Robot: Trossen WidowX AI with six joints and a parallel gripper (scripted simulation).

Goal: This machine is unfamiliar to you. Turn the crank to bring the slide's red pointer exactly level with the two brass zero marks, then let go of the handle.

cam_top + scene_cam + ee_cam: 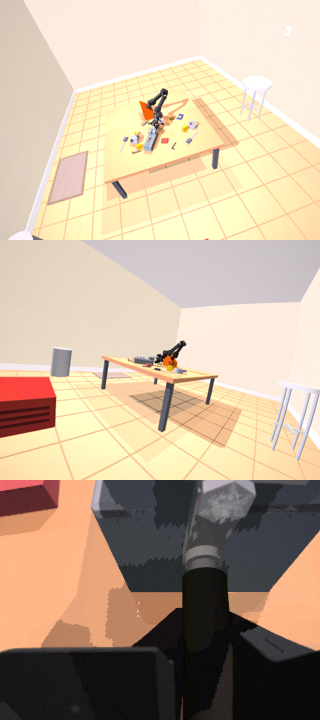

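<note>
Now: the dark crank handle 20 mm behind my gripper tip, 10 mm to the left of it and 30 mm above it. Round my gripper tip: red pointer 170 mm ahead, 100 mm to the right, 50 mm above; red block 180 mm ahead, 60 mm to the left, 20 mm below.
</note>
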